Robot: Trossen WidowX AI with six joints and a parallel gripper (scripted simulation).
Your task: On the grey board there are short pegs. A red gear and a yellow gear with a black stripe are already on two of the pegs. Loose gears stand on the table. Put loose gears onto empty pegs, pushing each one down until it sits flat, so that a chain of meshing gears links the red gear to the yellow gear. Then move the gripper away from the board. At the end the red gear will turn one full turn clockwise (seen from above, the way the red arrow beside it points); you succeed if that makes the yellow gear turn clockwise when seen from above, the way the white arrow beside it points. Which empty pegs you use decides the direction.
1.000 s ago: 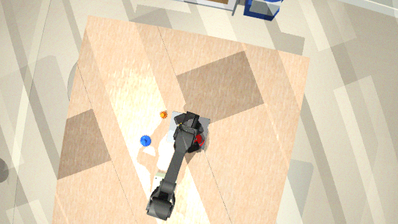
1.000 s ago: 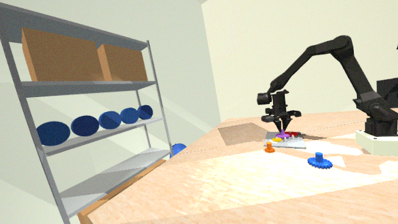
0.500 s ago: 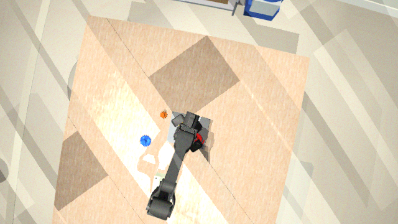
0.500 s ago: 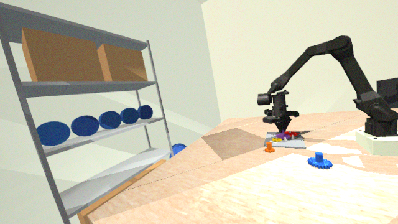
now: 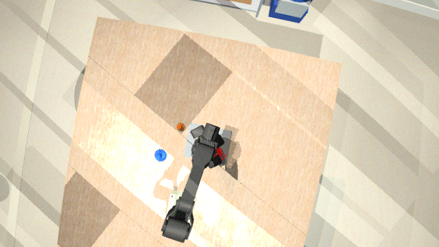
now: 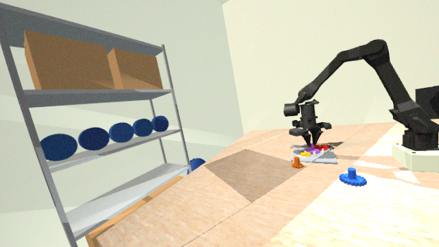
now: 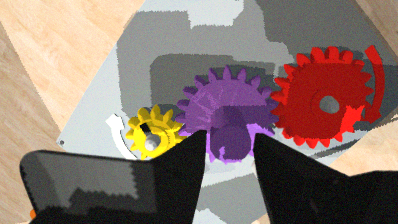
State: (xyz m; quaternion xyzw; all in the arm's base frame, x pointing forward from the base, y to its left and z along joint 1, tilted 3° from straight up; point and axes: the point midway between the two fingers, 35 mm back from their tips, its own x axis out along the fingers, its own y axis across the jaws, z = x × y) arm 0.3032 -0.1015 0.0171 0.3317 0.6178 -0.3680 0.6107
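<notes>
My gripper tip is 10 mm above the purple gear. From my gripper tip the other things lie so: grey board (30 mm below); red gear (40 mm to the right, 40 mm behind, 20 mm below); small yellow gear (40 mm to the left, 30 mm ahead, 20 mm below).
</notes>
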